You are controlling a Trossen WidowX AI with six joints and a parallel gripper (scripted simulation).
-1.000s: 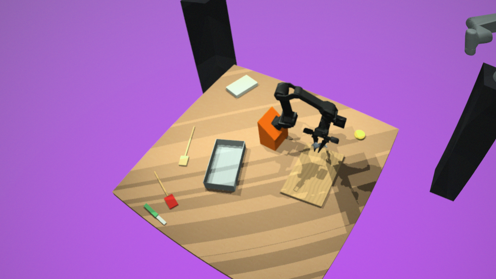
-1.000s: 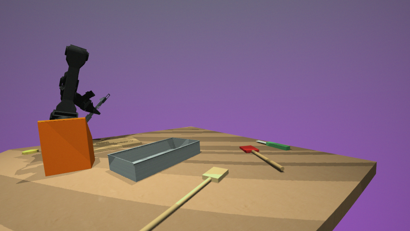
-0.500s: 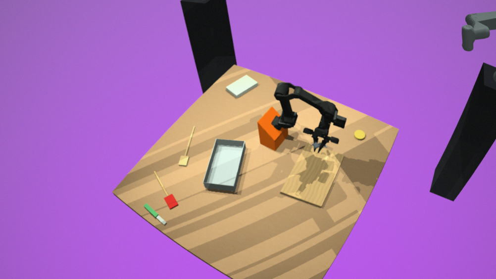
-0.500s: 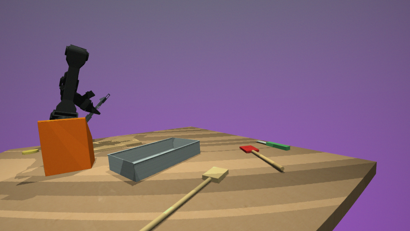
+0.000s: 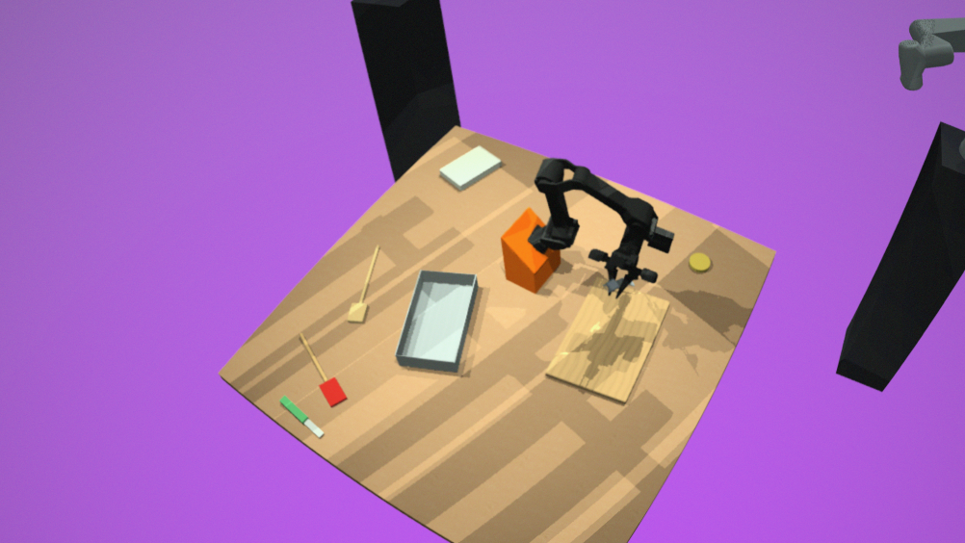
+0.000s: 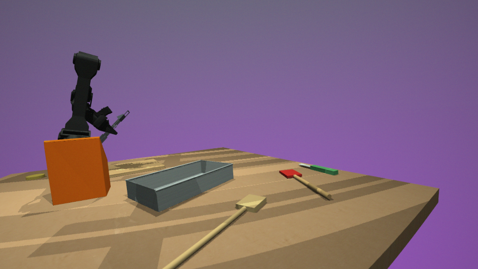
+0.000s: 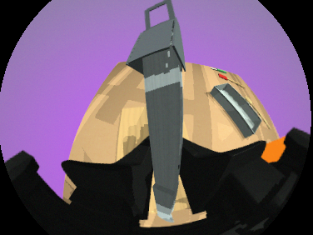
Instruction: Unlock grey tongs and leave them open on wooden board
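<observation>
The wooden board lies 1 cm ahead of my gripper tip, 1 cm to the left of it and 17 cm below it. Also, from my gripper tip: grey roasting tin 18 cm ahead, 45 cm to the right, 15 cm below; red spatula 49 cm ahead, 66 cm to the right, 18 cm below; white block 42 cm behind, 72 cm to the right, 17 cm below.
</observation>
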